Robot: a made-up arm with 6 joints.
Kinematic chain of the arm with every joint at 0, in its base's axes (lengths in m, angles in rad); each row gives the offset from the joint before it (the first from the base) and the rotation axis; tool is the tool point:
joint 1: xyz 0 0 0.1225 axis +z
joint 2: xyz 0 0 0 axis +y
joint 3: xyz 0 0 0.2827 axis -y
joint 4: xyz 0 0 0 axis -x
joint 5: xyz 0.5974 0 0 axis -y
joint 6: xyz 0 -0.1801 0 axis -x
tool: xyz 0 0 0
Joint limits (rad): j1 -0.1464..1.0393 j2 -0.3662..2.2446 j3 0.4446..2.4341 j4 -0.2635..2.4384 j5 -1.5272..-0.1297 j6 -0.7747..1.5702
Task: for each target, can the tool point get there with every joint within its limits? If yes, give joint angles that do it. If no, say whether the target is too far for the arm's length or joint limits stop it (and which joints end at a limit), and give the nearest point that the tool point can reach.
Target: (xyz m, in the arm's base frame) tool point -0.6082 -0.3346 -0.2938
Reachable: no: joint limits stop it (at a limit: joint 2, joint 3) | nearest point -0.6347 -0.3492 0.4167 | short by 0.711 m
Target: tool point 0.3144 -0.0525 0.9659
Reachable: yes | joints 0.2633 0.3836 1.4463 0.7440 -0.7516 0.8453
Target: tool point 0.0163 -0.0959 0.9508
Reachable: yes | joints 0.4009 0.5747 2.1840 1.0176 -1.0931 0.3392
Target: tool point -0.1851 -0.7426 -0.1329
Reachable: no: joint limits stop it (at a limit: joint 1, joint 2, joint 3) | nearest point -0.3199 -0.6492 0.4243 | short by 0.581 m
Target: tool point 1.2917 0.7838 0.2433
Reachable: no: too far | nearest point 0.7727 0.4688 0.1948 | short by 0.609 m
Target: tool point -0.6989 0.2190 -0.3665
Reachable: no: joint limits stop it (at a limit: joint 1, joint 2, joint 3, joint 4) | nearest point -0.0178 0.2408 -0.6621 | short by 0.743 m
